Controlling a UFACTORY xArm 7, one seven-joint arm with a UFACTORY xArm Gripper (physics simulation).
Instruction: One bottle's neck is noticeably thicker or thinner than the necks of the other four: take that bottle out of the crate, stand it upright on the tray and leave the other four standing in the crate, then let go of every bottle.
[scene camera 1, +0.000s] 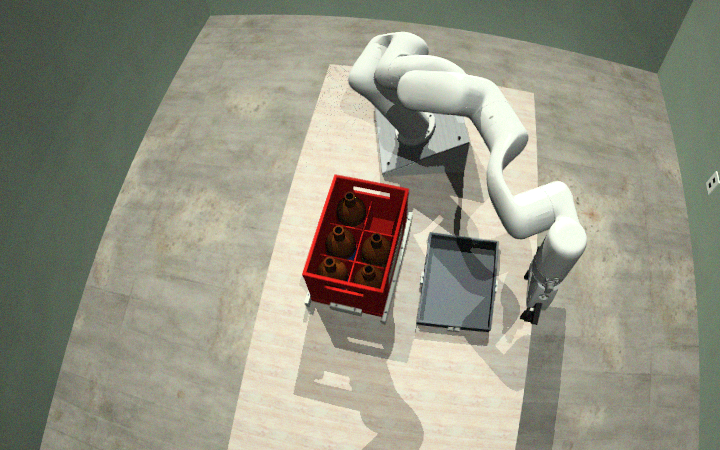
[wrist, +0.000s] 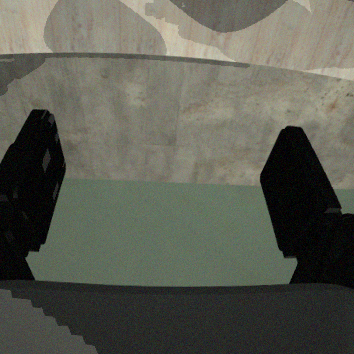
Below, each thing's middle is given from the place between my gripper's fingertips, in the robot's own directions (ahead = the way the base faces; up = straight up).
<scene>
Right now my hand is 12 cm past the grey tray (scene camera 1: 458, 287), 14 cm to the left of it and 26 cm above it.
</scene>
